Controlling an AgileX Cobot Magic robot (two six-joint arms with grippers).
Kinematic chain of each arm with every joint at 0, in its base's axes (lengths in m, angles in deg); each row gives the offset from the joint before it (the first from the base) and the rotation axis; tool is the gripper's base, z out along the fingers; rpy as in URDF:
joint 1: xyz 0 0 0.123 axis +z
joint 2: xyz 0 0 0 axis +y
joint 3: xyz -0.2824 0 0.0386 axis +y
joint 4: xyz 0.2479 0 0.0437 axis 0.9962 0 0.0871
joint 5: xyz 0 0 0 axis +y
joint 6: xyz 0.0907 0 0.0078 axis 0.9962 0 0.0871
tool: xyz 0 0 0 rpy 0 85 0
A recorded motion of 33 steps. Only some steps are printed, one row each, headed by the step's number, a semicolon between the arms.
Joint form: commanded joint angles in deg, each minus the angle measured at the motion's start. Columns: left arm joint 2, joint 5, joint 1, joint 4, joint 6, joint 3; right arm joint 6, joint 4, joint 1, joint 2, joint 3, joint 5.
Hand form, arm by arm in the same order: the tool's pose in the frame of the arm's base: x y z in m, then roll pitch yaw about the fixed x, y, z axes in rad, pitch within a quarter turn. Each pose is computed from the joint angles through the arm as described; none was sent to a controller.
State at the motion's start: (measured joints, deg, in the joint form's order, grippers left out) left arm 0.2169 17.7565 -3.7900 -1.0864 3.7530 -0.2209; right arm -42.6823 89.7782 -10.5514 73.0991 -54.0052 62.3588
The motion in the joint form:
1: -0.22 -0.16 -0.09 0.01 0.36 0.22; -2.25 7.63 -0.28 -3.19 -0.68 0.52
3: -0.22 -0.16 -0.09 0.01 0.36 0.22; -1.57 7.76 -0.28 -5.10 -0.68 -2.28
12: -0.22 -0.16 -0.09 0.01 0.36 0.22; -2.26 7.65 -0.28 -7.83 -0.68 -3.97
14: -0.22 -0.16 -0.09 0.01 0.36 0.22; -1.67 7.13 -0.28 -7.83 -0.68 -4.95
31: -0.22 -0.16 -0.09 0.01 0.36 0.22; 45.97 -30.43 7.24 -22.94 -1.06 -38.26
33: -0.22 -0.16 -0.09 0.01 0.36 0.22; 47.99 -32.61 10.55 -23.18 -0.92 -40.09
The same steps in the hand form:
1: 0.0542 -0.0042 0.1853 2.9104 1.3450 2.8310; 0.2435 0.0353 0.3815 1.5328 0.5662 2.4437
3: 0.0542 -0.0042 0.1853 2.9104 1.3450 2.8310; 0.2383 0.0341 0.3884 1.5225 0.5804 2.3903
12: 0.0542 -0.0042 0.1853 2.9104 1.3450 2.8310; 0.2276 0.0348 0.3984 1.4981 0.6319 2.3470
14: 0.0542 -0.0042 0.1853 2.9104 1.3450 2.8310; 0.2287 0.0338 0.3975 1.5110 0.6260 2.3391
31: 0.0542 -0.0042 0.1853 2.9104 1.3450 2.8310; 0.1786 0.0218 0.4249 1.6256 0.4997 1.8986
33: 0.0542 -0.0042 0.1853 2.9104 1.3450 2.8310; 0.1770 0.0291 0.4252 1.6182 0.5018 1.9179

